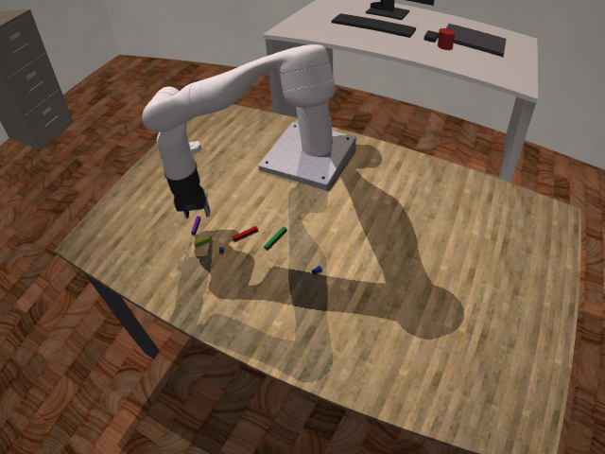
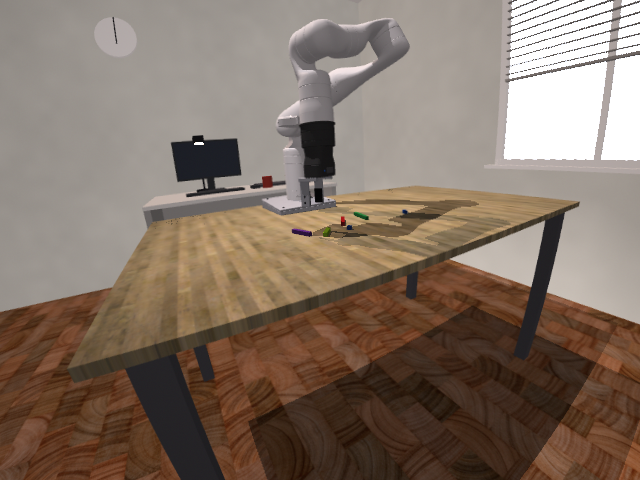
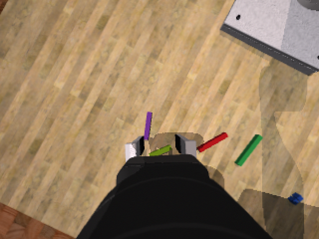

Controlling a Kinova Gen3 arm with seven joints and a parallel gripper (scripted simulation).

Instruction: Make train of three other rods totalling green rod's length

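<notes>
Now: hand 1 cm past the purple rod, 3 cm to the left of it and 8 cm above it. Round my hand: green rod: 8 cm behind, 18 cm to the left, 8 cm below; red rod: 5 cm behind, 11 cm to the left, 8 cm below; lime rod: 3 cm ahead, 2 cm to the left, 8 cm below.
</notes>
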